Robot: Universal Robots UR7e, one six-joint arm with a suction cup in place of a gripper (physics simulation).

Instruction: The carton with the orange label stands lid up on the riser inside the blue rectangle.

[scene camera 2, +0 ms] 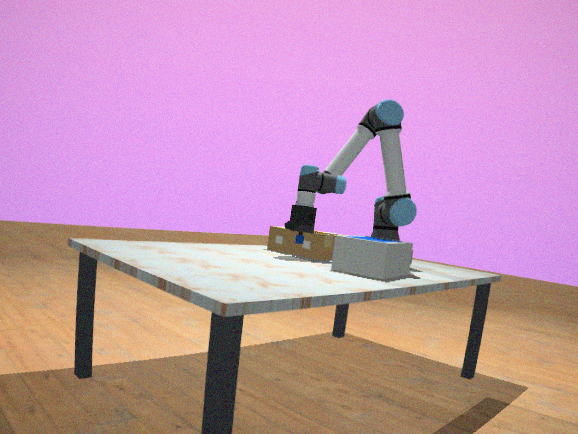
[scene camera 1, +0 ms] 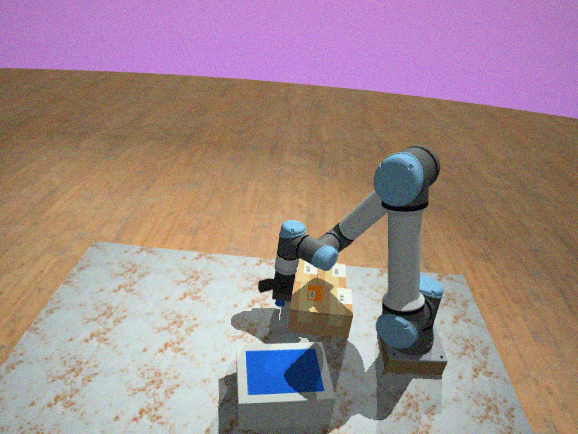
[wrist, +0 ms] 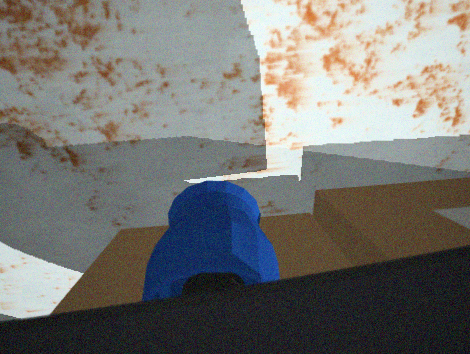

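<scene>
Suction cup (wrist: 214, 227) of mine: holds nothing. A riser (scene camera 1: 289, 380) rests on the table; also visible, the riser (scene camera 2: 381, 258). In the wrist view the riser is out of frame.
</scene>
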